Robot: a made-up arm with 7 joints. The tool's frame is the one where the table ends. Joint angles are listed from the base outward.
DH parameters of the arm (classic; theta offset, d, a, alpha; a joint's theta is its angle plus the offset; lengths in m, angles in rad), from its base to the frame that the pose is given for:
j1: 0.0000 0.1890 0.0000 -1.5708
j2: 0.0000 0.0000 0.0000 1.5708
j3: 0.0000 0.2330 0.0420 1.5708
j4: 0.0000 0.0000 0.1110 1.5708
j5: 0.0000 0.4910 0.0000 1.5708
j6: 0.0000 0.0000 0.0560 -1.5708
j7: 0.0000 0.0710 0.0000 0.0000
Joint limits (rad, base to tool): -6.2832..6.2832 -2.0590..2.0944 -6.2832..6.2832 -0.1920..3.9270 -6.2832..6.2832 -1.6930..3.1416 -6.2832..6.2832
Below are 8 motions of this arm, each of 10 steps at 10 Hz.
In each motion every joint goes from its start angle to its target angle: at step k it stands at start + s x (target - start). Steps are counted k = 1, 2, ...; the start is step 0. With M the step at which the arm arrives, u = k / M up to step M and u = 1 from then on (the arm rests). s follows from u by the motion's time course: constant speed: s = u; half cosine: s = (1 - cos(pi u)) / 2; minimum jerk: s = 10 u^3 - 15 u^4 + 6 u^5.
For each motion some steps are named. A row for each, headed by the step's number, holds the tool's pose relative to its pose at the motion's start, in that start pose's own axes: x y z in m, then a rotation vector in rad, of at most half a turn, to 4 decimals.
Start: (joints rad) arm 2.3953 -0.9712 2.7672 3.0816 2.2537 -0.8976 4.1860
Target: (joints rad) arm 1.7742 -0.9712 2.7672 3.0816 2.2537 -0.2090 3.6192
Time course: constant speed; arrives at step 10
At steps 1, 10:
1: 0.0023 0.0241 0.0282 -0.0030 0.0398 -0.0648
10: 0.0403 0.3000 0.1980 -0.1041 0.3490 -0.7437

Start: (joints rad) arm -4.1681 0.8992 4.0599 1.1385 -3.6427 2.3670 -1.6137
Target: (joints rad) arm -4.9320 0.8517 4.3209 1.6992 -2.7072 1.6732 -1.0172
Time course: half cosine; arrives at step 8
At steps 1, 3, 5, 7, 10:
1: 0.0056 0.0057 -0.0043 -0.0307 0.0102 -0.0054
3: 0.0452 0.0399 -0.0389 -0.2266 0.1238 -0.0325
5: 0.0977 0.0700 -0.0981 -0.4166 0.3910 -0.0362
7: 0.1304 0.0788 -0.1457 -0.4730 0.6357 -0.0129
10: 0.1346 0.0793 -0.1526 -0.4751 0.6727 -0.0079

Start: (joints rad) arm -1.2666 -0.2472 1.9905 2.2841 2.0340 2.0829 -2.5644
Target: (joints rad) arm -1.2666 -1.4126 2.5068 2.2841 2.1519 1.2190 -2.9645
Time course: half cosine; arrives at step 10
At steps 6, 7, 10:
6: -0.3155 -0.4558 0.2707 -0.0391 -0.1649 0.4518
7: -0.3243 -0.5894 0.3078 -0.0106 -0.2372 0.5617
10: -0.2935 -0.7910 0.3437 0.0671 -0.3596 0.7262

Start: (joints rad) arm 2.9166 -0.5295 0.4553 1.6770 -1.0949 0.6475 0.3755
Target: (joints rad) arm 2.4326 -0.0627 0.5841 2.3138 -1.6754 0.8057 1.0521
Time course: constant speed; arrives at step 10
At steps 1, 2, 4, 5, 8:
1: -0.0021 0.0124 0.0178 -0.0663 -0.0117 0.0322
2: -0.0057 0.0263 0.0353 -0.1345 -0.0206 0.0655
4: -0.0171 0.0592 0.0691 -0.2770 -0.0293 0.1341
5: -0.0249 0.0783 0.0848 -0.3513 -0.0289 0.1689
8: -0.0569 0.1458 0.1243 -0.5861 -0.0065 0.2709

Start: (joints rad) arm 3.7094 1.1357 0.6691 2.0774 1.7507 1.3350 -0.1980
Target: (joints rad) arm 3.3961 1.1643 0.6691 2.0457 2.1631 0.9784 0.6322
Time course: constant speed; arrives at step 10
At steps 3, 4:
3: 0.0171 -0.0425 -0.0656 0.1641 0.1781 0.2457
4: 0.0211 -0.0557 -0.0885 0.2299 0.2268 0.3290

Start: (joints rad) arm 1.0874 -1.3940 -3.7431 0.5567 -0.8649 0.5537 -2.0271
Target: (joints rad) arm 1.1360 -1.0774 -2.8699 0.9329 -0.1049 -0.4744 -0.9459
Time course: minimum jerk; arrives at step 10
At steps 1, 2, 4, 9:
1: -0.0016 0.0036 -0.0039 -0.0144 -0.0076 0.0104
2: -0.0101 0.0240 -0.0270 -0.0996 -0.0483 0.0701
4: -0.0304 0.1164 -0.1698 -0.5916 -0.1690 0.3622
9: 0.1181 0.1826 -0.5785 -1.9288 0.4096 0.7680

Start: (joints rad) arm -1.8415 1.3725 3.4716 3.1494 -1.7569 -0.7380 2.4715
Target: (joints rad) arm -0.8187 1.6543 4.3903 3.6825 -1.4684 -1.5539 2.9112
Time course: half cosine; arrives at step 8
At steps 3, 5, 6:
3: 0.2150 -0.0578 -0.2540 0.3860 0.3571 0.1303
5: 0.2672 -0.1316 -0.6633 0.8596 0.6966 -0.0746
6: 0.2104 -0.1629 -0.8233 1.0117 0.7891 -0.2718

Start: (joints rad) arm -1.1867 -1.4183 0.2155 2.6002 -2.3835 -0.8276 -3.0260
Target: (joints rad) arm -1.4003 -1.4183 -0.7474 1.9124 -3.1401 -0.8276 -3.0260
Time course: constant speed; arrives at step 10
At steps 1, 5, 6, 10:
1: -0.0048 0.0477 0.0165 -0.1788 -0.0095 -0.0599
5: 0.0050 0.2393 -0.0138 -0.8831 -0.0502 -0.2645
6: 0.0129 0.2794 -0.0439 -1.0559 -0.0615 -0.3030
10: 0.0474 0.3741 -0.2295 -1.7257 -0.1151 -0.3792

